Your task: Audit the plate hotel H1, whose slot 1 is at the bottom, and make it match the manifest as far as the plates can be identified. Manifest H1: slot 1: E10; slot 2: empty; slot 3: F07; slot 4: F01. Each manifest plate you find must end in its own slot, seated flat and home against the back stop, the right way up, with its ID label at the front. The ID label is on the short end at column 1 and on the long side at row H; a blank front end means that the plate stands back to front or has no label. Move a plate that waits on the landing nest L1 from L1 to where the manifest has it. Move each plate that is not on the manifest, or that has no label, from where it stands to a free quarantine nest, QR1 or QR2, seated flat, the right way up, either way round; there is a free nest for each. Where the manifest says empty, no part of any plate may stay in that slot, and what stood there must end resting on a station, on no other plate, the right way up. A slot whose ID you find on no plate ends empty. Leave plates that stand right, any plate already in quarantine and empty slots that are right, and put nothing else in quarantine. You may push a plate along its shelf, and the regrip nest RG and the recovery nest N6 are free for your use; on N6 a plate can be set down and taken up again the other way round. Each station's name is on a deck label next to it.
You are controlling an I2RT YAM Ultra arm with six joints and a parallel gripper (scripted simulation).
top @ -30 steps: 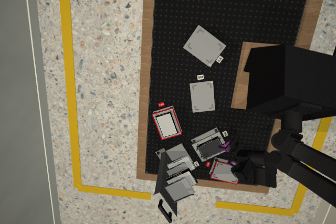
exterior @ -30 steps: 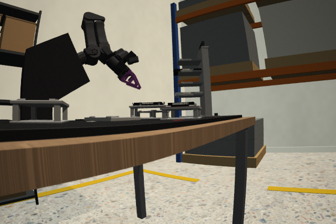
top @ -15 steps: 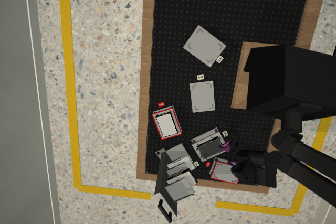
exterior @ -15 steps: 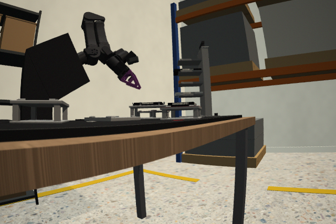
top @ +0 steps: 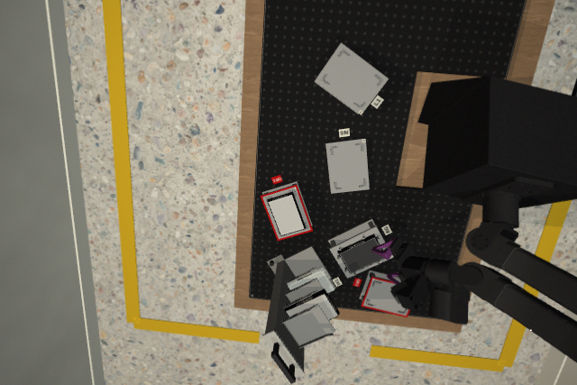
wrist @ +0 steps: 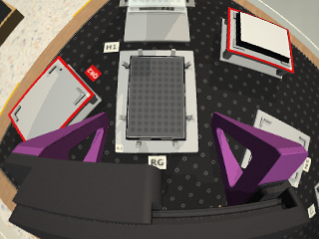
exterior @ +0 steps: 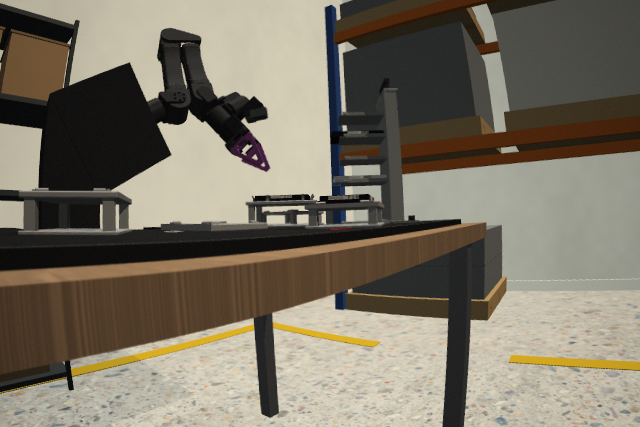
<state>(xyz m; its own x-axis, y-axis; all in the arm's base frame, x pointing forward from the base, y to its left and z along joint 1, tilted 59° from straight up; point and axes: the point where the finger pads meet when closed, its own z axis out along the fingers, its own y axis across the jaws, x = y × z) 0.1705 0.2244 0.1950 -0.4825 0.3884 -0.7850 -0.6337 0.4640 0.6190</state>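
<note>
Right now my hand is 10 cm above the regrip nest RG, 4 cm short of it and 3 cm to the right of it. Also, from my hand: quarantine nest QR2: 19 cm to the left, 12 cm below, 10 cm behind; then H1 deck label: 19 cm to the left, 15 cm below, 7 cm ahead; then white well plate: 18 cm ahead, 15 cm to the left, 4 cm below.
</note>
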